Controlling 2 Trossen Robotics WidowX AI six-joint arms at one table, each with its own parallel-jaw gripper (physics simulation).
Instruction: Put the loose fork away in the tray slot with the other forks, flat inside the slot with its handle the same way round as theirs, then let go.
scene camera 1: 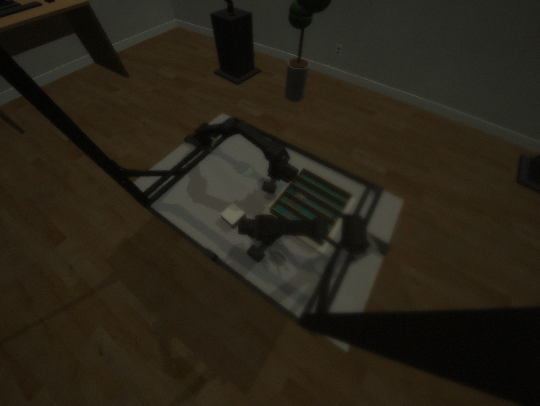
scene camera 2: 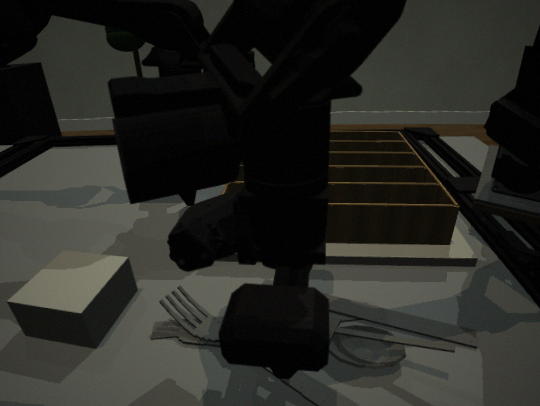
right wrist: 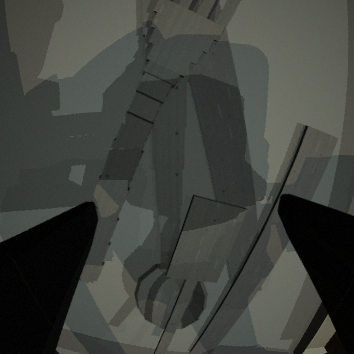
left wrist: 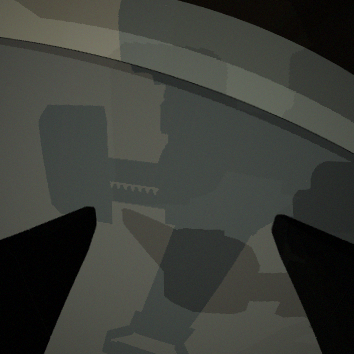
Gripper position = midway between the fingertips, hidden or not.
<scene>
I see my left gripper (left wrist: 186, 220), my right gripper (scene camera 2: 288, 332) and a wooden tray (scene camera 2: 380, 191).
My right gripper also shows in the right wrist view (right wrist: 189, 207). The wooden tray also shows in the left wrist view (left wrist: 319, 33).
</scene>
